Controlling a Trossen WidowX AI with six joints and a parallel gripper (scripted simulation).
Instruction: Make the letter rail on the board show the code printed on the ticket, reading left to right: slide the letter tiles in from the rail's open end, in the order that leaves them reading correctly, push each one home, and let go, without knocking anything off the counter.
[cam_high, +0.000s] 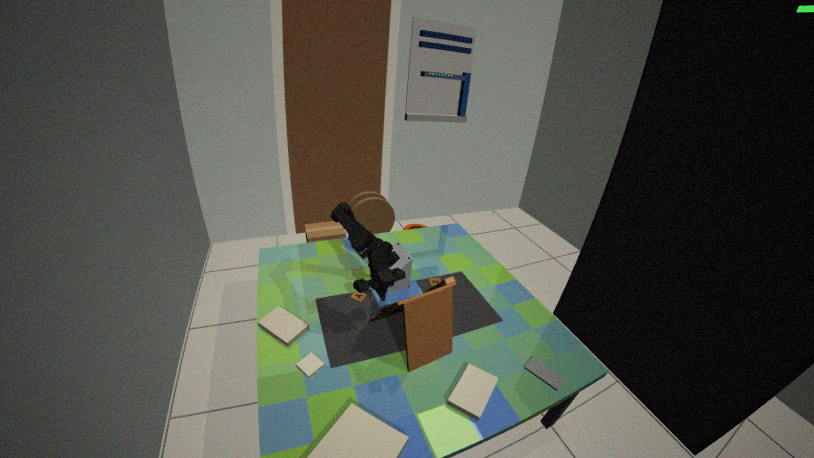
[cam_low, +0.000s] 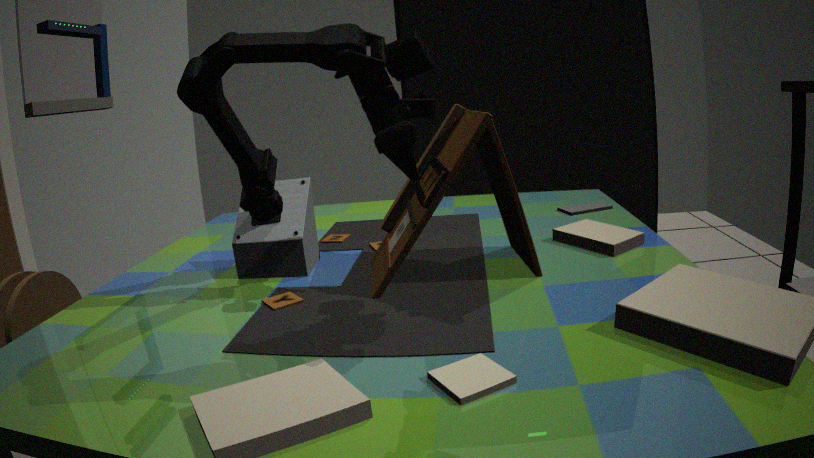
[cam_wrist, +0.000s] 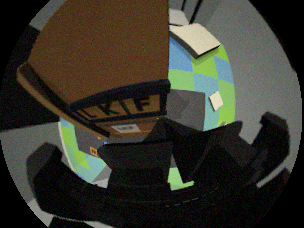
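Now: the orange letter tile marked f 30 mm ahead of my gripper tip, 30 mm to the left of it and 20 mm below it. Round my gripper tip: dark mat 100 mm behind, 170 mm to the left, 190 mm below; orange letter tile marked l 20 mm ahead, 140 mm to the left, 20 mm below; white ticket 30 mm behind, 100 mm to the left, 100 mm below.
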